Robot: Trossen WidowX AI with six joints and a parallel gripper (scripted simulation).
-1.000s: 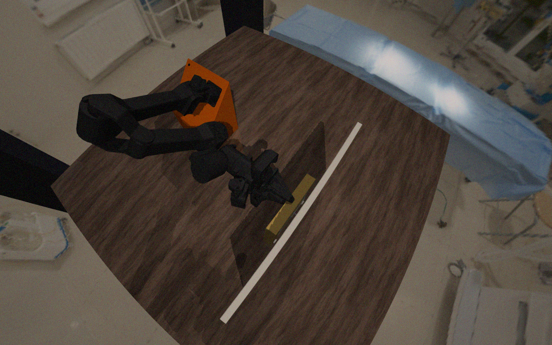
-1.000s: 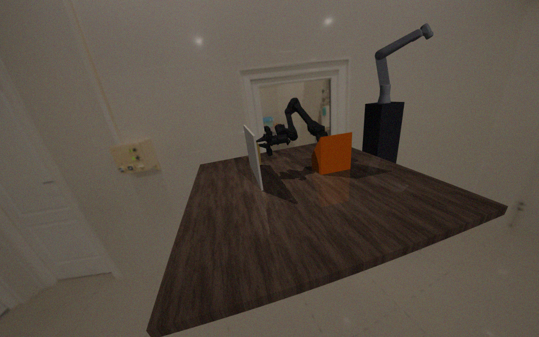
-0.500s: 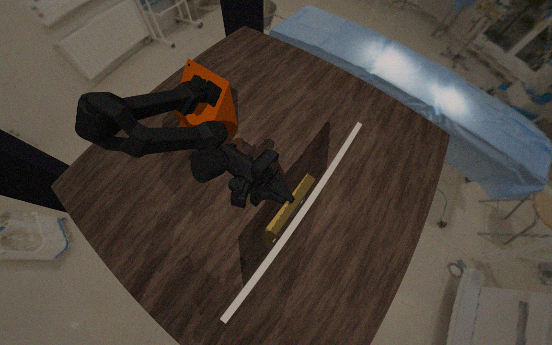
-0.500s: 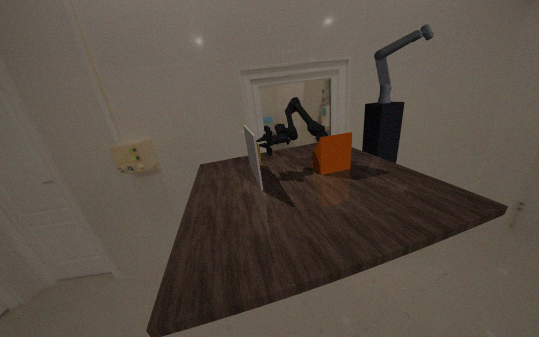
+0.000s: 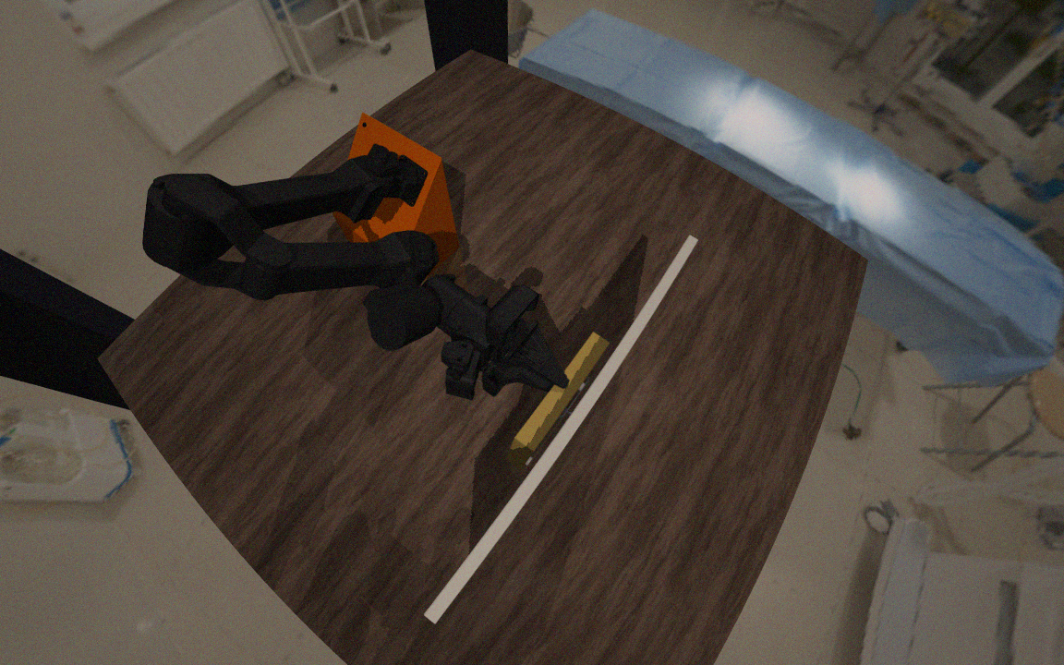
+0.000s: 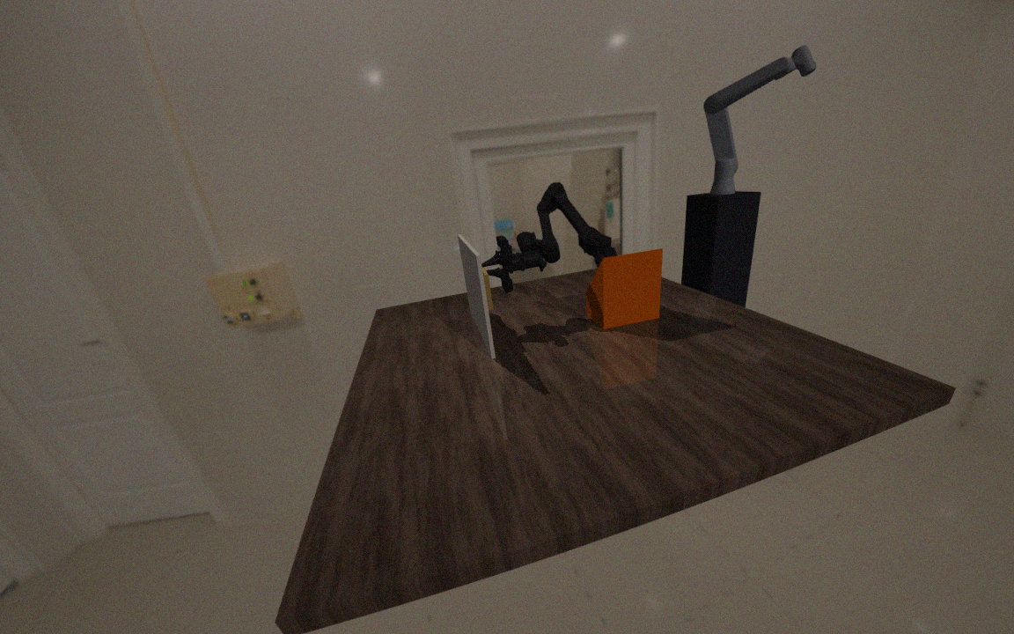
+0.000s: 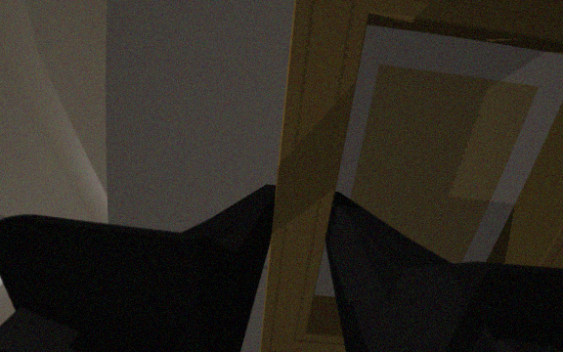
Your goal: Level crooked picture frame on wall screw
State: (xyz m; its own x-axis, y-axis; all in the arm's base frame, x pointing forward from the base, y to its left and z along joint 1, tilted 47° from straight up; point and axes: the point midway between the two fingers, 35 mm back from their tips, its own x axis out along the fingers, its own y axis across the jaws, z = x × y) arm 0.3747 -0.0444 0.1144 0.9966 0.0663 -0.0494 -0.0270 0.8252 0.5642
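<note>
The yellow picture frame lies 50 mm below my gripper tip, 10 mm to the right of it and 10 mm ahead of it. Also, from my gripper tip: white wall panel (70 mm below, 20 mm to the right, 20 mm ahead).
</note>
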